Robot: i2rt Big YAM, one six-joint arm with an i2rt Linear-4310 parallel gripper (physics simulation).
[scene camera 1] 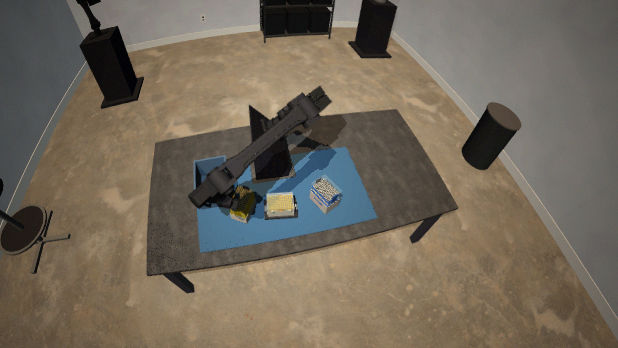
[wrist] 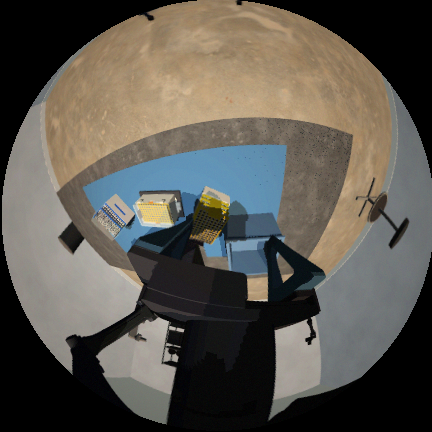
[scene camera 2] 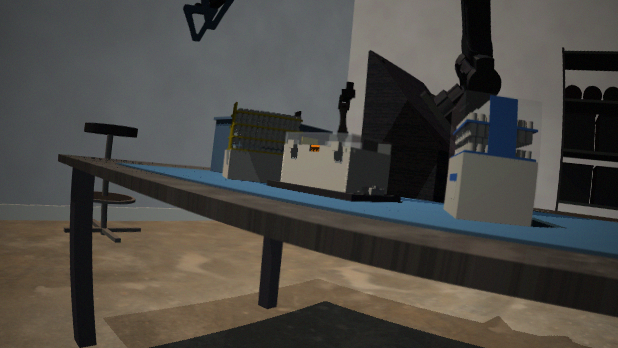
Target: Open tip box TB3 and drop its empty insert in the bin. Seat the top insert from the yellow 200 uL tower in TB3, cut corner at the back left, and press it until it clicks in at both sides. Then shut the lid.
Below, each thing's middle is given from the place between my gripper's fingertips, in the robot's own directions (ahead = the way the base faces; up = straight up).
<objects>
Right now the blue bin (scene camera 2: 222,131) is 270 mm behind my hand, 180 mm below it and 60 mm to the right of it.
</objects>
